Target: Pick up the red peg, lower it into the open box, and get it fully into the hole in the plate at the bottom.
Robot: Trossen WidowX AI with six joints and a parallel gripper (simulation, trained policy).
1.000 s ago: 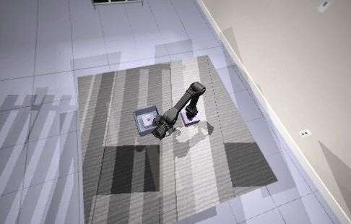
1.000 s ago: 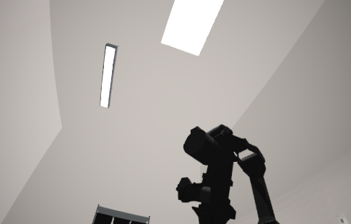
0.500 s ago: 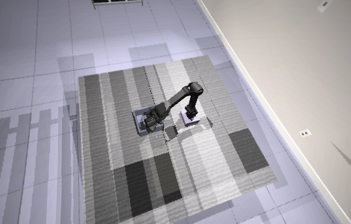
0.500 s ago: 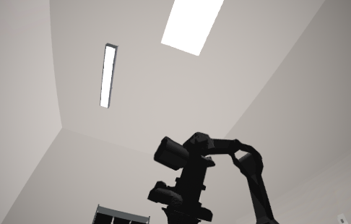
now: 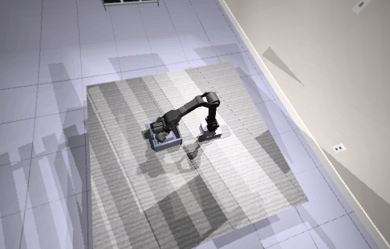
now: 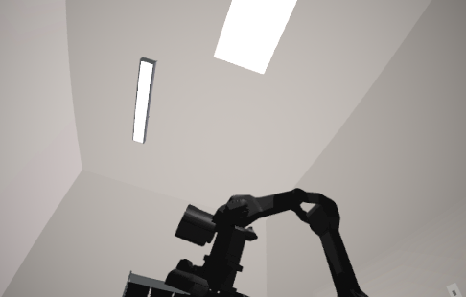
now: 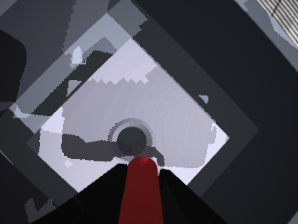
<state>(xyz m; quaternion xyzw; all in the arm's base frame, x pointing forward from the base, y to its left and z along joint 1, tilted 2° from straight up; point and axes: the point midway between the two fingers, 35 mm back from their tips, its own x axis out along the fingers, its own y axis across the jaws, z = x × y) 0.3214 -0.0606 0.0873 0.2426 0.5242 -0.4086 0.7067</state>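
The pale plate lies 6 cm below my gripper tip, 1 cm to the right of it and 1 cm ahead of it. Round my gripper tip: red peg: 3 cm above, 1 cm to the left; then box: 8 cm below, 1 cm to the right, 1 cm ahead.
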